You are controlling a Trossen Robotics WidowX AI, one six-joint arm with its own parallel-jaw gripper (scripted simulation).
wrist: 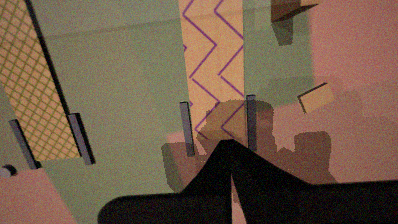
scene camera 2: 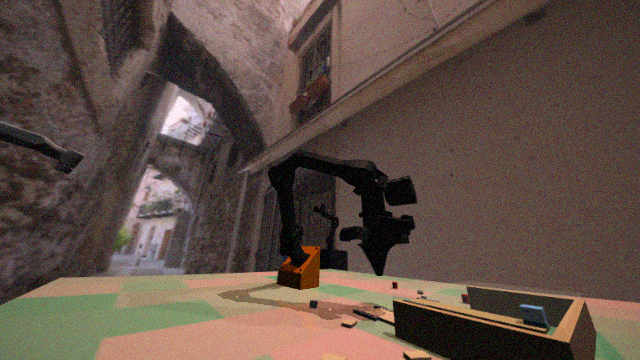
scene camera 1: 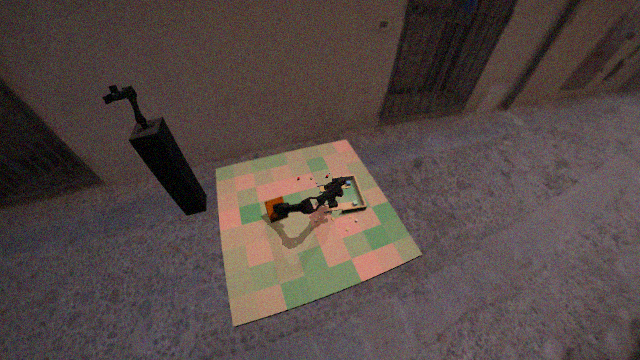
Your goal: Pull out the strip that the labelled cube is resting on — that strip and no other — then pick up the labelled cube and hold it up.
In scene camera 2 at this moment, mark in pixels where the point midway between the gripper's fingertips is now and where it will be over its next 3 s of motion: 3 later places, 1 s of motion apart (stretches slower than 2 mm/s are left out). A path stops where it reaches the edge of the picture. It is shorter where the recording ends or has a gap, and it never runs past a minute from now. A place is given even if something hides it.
My gripper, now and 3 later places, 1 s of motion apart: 379,276; 381,294; 381,312; 373,310
